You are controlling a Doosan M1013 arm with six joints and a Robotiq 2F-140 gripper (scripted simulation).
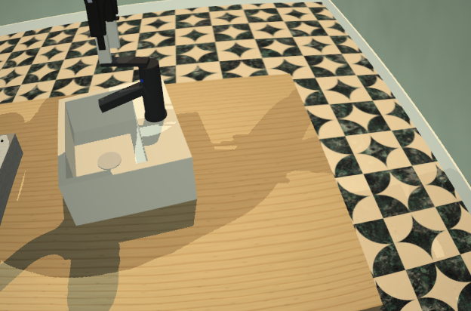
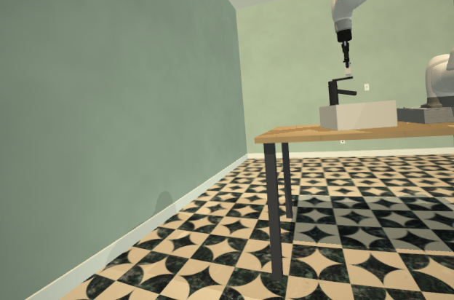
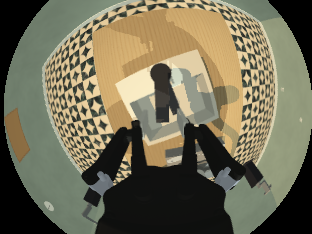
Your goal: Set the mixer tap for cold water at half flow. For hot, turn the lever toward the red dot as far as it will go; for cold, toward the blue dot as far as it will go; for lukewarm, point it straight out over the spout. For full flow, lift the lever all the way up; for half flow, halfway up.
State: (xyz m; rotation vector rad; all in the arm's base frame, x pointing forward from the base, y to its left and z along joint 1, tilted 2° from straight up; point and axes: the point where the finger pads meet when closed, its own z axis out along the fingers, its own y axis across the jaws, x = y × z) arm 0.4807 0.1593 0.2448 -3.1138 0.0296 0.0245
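The lever is 3 cm ahead of my hand and 5 cm below it. The rest, counted from my hand: white basin: 3 cm behind, 4 cm to the right, 29 cm below; mixer tap: 6 cm ahead, 9 cm below.
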